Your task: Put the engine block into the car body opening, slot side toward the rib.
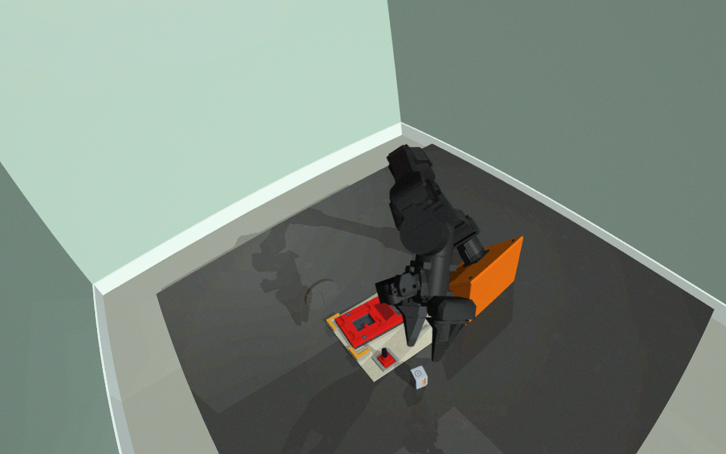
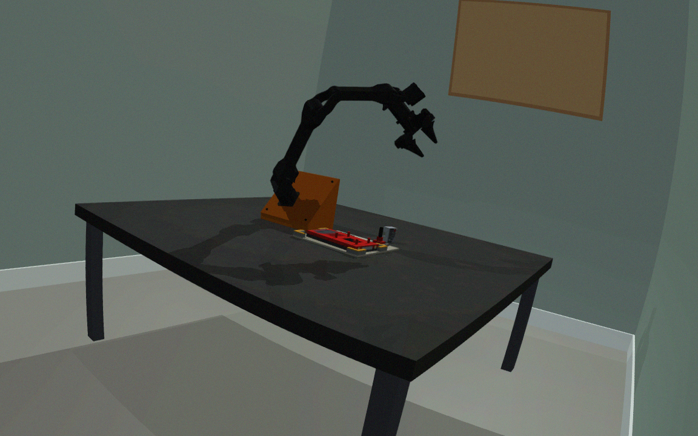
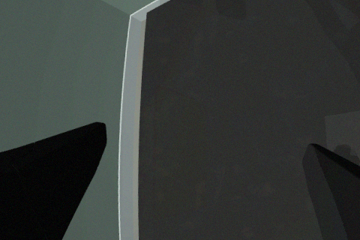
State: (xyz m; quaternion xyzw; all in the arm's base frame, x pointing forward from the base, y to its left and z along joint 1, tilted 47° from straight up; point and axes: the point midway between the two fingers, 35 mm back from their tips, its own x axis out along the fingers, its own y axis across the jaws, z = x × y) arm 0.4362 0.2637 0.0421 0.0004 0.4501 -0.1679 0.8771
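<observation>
My gripper tip is 31 cm above the engine block, 8 cm to the left of it and 8 cm past it.
</observation>
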